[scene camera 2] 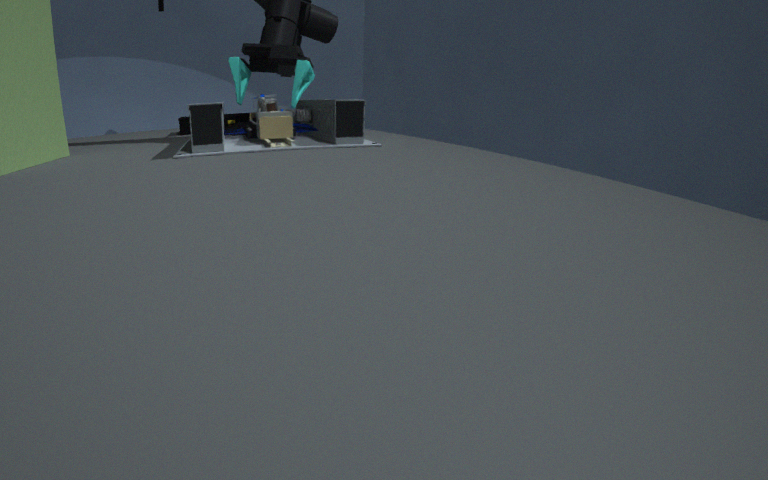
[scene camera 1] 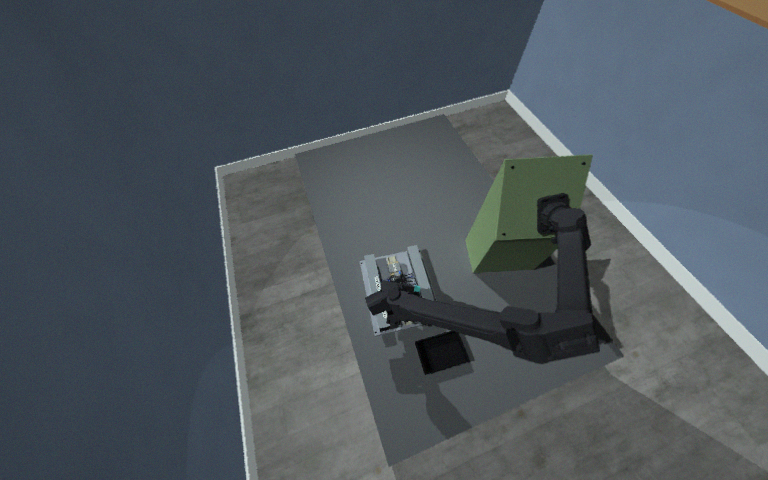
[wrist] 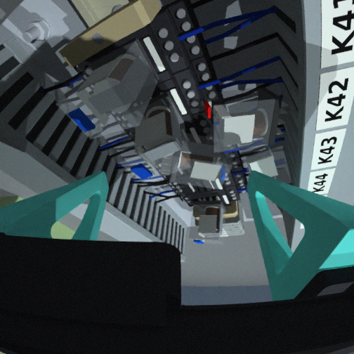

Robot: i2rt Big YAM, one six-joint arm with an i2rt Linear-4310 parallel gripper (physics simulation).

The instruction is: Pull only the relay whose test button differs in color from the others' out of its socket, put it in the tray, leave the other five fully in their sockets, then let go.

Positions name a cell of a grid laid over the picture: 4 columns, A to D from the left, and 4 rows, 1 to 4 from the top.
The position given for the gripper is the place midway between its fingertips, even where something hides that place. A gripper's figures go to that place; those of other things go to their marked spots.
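Labels:
There's a relay (wrist: C2) sitting 0.11 m from the lens. The gripper (wrist: C3) is 0.13 m from the lens, and there's a relay (wrist: C3) at 0.18 m from the lens.

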